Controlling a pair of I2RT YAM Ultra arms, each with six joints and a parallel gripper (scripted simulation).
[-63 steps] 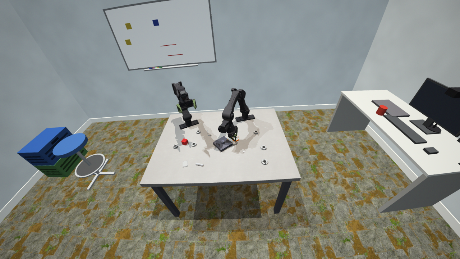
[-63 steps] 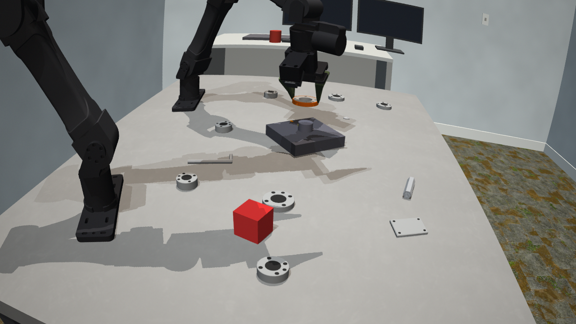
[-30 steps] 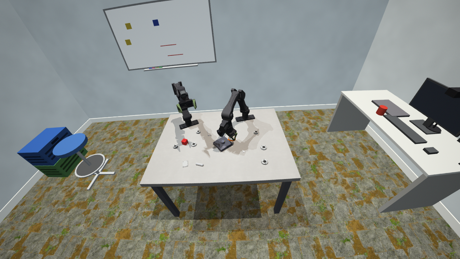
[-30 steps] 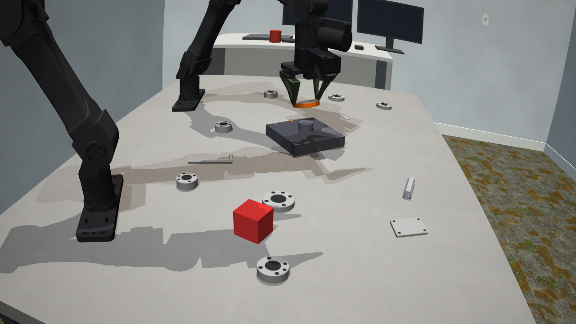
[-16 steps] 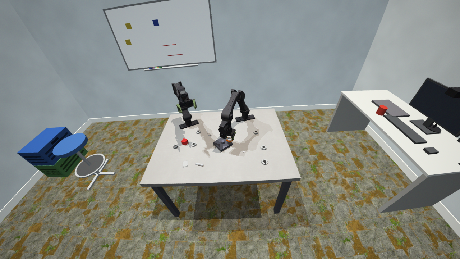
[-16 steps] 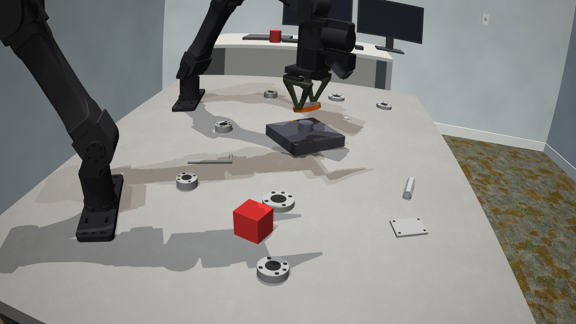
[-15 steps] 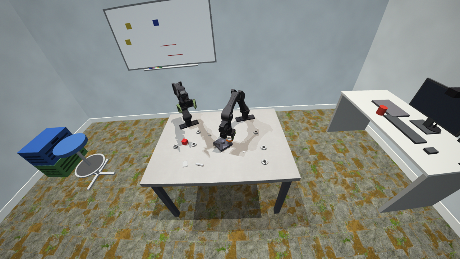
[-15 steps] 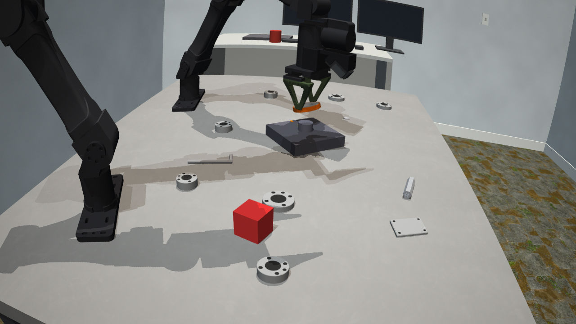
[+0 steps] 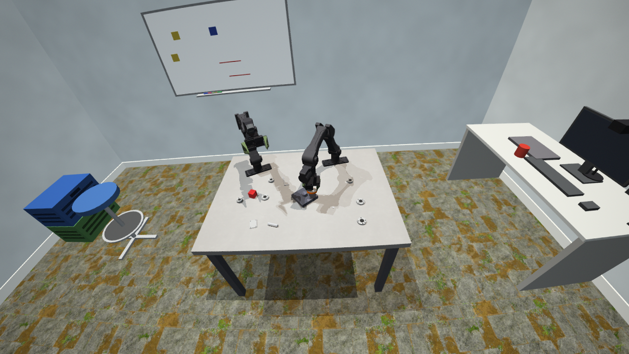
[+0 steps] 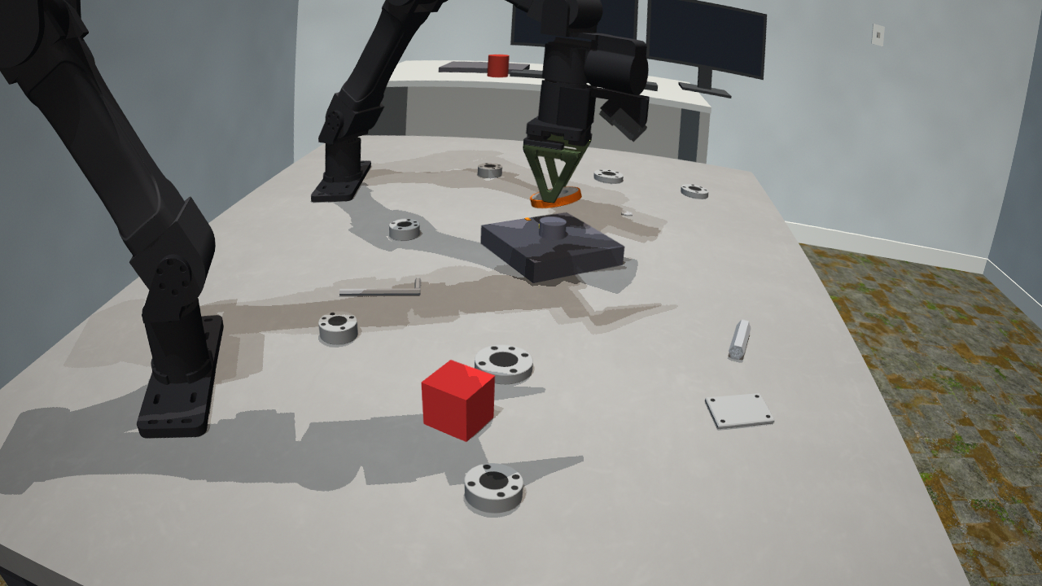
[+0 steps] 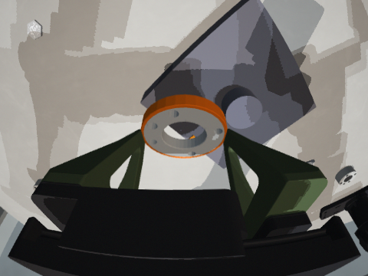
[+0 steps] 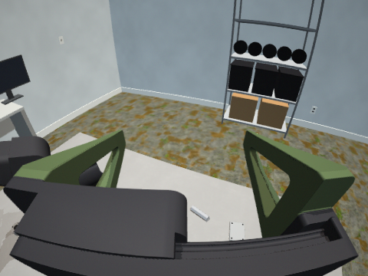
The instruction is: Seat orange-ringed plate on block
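The dark block lies 20 mm behind my left hand, 30 mm to the right of it and 40 mm below it. Also, from my left hand: allen key (160 mm behind, 180 mm to the right, 60 mm below); then hex bar (200 mm ahead, 250 mm to the right, 60 mm below); then red cube (70 mm behind, 400 mm to the right, 50 mm below).
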